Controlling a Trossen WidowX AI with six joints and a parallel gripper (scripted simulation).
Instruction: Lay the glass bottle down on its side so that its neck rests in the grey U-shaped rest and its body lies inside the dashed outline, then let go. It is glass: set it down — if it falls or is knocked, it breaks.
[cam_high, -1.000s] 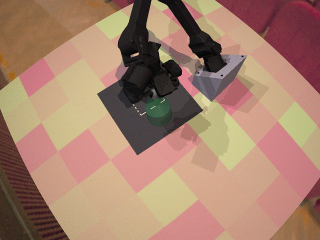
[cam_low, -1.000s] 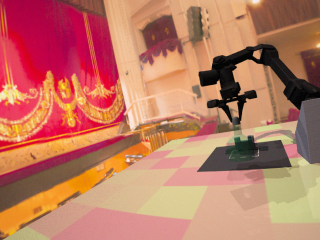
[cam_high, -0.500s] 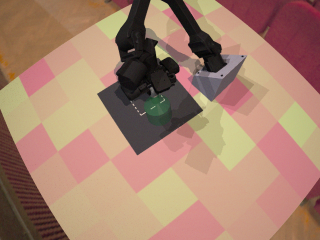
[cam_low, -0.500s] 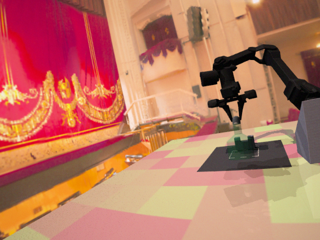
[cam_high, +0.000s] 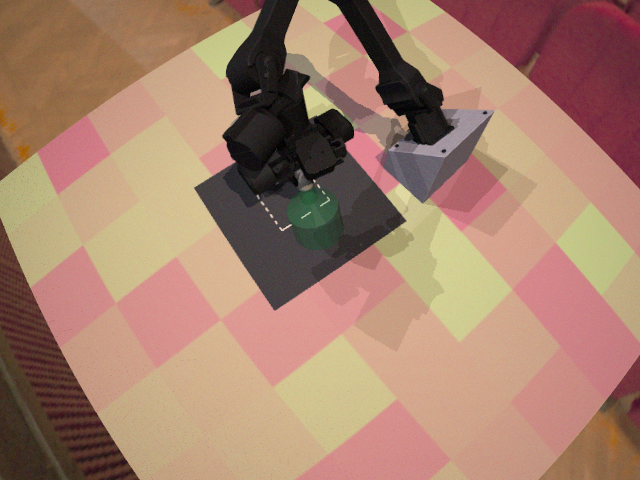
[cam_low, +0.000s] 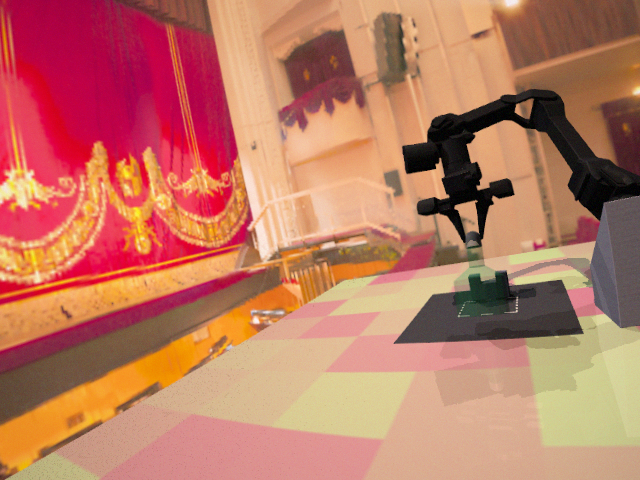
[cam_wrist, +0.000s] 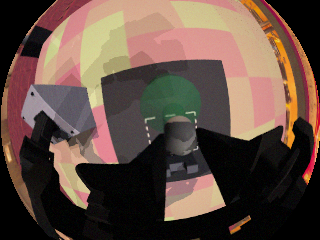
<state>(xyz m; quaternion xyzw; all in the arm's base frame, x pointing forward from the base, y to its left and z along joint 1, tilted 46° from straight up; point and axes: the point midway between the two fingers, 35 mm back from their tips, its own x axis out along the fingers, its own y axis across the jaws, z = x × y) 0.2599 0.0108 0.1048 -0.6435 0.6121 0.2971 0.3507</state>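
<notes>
Right now my gripper tip is 150 mm above the dark mat and 30 mm to the left of it. Also, from my gripper tip: green glass bottle 50 mm below, 10 mm to the left.
</notes>
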